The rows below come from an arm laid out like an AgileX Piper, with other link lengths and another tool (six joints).
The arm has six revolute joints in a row. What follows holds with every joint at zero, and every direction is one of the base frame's.
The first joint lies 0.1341 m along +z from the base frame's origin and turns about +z.
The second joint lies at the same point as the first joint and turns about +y.
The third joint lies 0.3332 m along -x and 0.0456 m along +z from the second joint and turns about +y.
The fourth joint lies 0.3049 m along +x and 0.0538 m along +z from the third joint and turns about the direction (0.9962, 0, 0.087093).
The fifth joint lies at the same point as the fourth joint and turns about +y.
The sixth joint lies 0.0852 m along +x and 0.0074 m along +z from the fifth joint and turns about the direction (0.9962, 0, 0.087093).
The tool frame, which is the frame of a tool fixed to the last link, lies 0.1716 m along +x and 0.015 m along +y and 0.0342 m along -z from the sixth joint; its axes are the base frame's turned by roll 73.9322, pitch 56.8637 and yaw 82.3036 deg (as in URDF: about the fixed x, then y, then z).
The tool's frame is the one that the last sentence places.
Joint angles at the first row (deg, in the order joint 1, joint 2, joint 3, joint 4, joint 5, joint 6):
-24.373, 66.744, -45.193, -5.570, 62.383, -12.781
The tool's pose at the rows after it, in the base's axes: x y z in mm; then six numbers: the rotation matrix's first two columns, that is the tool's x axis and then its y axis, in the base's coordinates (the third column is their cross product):
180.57 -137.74 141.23 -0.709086 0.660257 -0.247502 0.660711 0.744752 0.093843
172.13 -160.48 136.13 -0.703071 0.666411 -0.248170 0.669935 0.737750 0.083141
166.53 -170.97 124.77 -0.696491 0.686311 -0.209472 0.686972 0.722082 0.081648
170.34 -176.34 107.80 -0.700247 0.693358 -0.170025 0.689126 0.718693 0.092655
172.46 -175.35 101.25 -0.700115 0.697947 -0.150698 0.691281 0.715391 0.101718
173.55 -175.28 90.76 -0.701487 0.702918 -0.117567 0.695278 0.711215 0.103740
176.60 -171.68 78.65 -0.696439 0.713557 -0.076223 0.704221 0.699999 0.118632
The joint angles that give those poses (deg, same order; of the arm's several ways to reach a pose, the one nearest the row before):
-31.677, 66.970, -45.805, -4.722, 60.107, -19.489
-37.091, 68.371, -45.806, -4.161, 58.428, -24.432
-40.087, 71.254, -45.895, -3.598, 57.794, -26.483
-41.260, 75.205, -45.894, -2.520, 56.029, -27.983
-41.361, 76.680, -45.895, -1.850, 55.635, -28.245
-41.407, 79.113, -45.926, -1.622, 55.139, -28.245
-41.406, 81.933, -46.023, -0.482, 54.733, -28.245

